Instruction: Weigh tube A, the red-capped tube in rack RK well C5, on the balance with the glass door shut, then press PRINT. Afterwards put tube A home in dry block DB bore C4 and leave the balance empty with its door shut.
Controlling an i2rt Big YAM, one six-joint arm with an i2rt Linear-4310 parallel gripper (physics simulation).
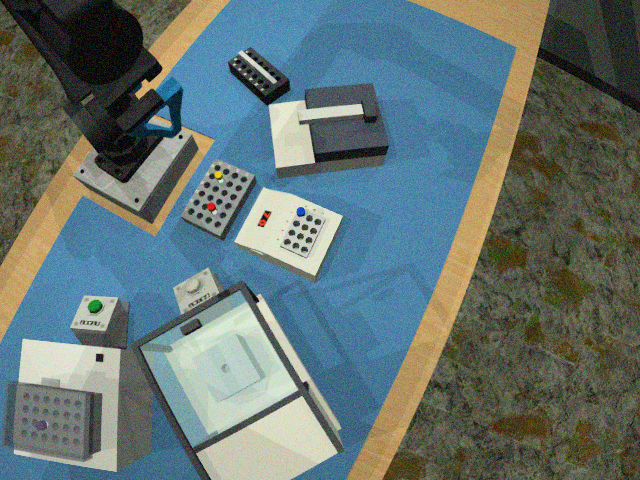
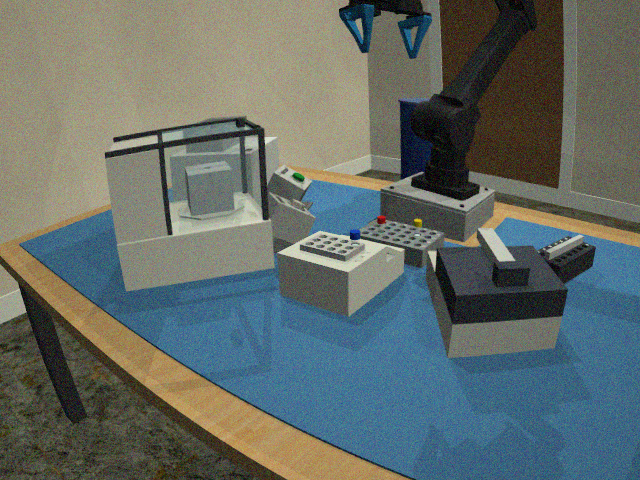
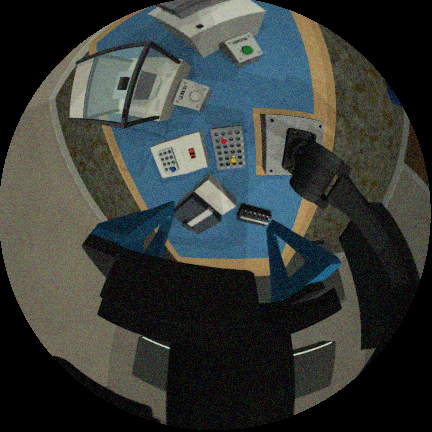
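Pixels of known places: gripper, fingertip midpoint: point(image 1: 156, 110) point(image 2: 390, 55) point(image 3: 224, 216); arm's base, link origin: point(image 1: 130, 150) point(image 2: 445, 189) point(image 3: 297, 149).
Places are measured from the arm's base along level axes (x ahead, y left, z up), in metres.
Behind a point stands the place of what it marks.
Observation:
The red-capped tube point(image 1: 210, 206) @(x 0.207, y -0.010, z -0.004 m) point(image 2: 381, 219) @(x 0.213, y -0.005, z -0.006 m) point(image 3: 223, 141) @(x 0.206, y -0.008, z -0.004 m) stands in the grey rack point(image 1: 218, 233) @(x 0.238, y -0.038, z -0.029 m) point(image 2: 434, 239) @(x 0.183, y 0.079, z -0.028 m) point(image 3: 242, 167), with a yellow-capped tube point(image 1: 218, 175) @(x 0.184, y 0.045, z -0.004 m) point(image 2: 417, 222) @(x 0.188, y 0.049, z -0.005 m) point(image 3: 233, 160) @(x 0.181, y 0.048, z -0.004 m). The white dry block point(image 1: 253, 227) @(x 0.289, y 0.000, z -0.016 m) point(image 2: 315, 284) @(x 0.415, y 0.040, z -0.026 m) point(image 3: 192, 170) @(x 0.303, y 0.075, z -0.003 m) holds a blue-capped tube point(image 1: 300, 211) @(x 0.352, y 0.051, z 0.029 m) point(image 2: 355, 234) @(x 0.357, y 0.057, z 0.027 m) point(image 3: 173, 169) @(x 0.348, y 0.053, z 0.029 m) at one corner. The balance point(image 1: 268, 439) @(x 0.492, y -0.246, z 0.146 m) point(image 2: 196, 258) @(x 0.471, y -0.147, z -0.023 m) point(image 3: 80, 95) @(x 0.492, y -0.239, z 0.146 m) has a grey block point(image 1: 227, 366) point(image 2: 209, 188) point(image 3: 146, 85) inside; I cannot tell the door's state. A pale-button box point(image 1: 195, 290) @(x 0.275, y -0.142, z 0.014 m) point(image 3: 192, 95) @(x 0.268, y -0.139, z 0.014 m) stands beside it, label unreadable. My gripper point(image 2: 388, 54) @(x 0.191, y 0.002, z 0.261 m) point(image 3: 224, 216) @(x 0.191, y 0.002, z 0.261 m) is open and empty, high above the table.
A dark-lidded device point(image 1: 346, 134) @(x 0.342, y 0.218, z 0.022 m) point(image 2: 501, 304) @(x 0.382, y 0.281, z 0.008 m) point(image 3: 197, 215) @(x 0.303, y 0.223, z 0.037 m) and small black rack point(image 1: 258, 77) @(x 0.111, y 0.272, z -0.022 m) point(image 2: 571, 260) @(x 0.130, y 0.310, z -0.024 m) point(image 3: 254, 214) @(x 0.097, y 0.272, z -0.026 m) stand near the grey rack. A green-button box point(image 1: 95, 315) @(x 0.146, y -0.275, z 0.011 m) point(image 2: 289, 181) @(x 0.169, y -0.256, z 0.007 m) point(image 3: 242, 49) @(x 0.145, y -0.262, z 0.011 m) is beside a white machine point(image 1: 69, 361) @(x 0.185, y -0.343, z 0.077 m) point(image 3: 220, 30) @(x 0.187, y -0.311, z 0.040 m) behind the balance.

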